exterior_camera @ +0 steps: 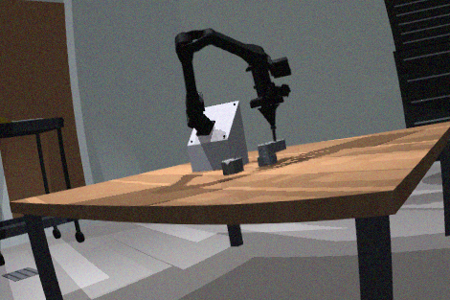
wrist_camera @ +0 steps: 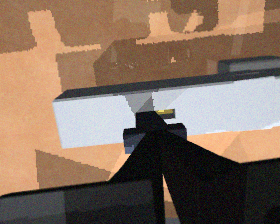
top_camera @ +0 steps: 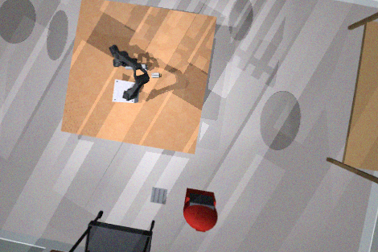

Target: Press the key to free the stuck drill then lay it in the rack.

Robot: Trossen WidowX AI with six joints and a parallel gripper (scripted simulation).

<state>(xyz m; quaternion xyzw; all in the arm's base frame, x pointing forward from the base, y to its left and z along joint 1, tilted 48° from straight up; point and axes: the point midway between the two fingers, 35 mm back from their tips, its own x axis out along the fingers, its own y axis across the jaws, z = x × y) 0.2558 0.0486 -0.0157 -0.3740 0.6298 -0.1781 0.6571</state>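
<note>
Right now the drill is 70 mm below my gripper tip, 50 mm to the right of it and 10 mm ahead of it. From my gripper tip the other things lie so: grey housing block: 80 mm below, 30 mm to the right.
</note>
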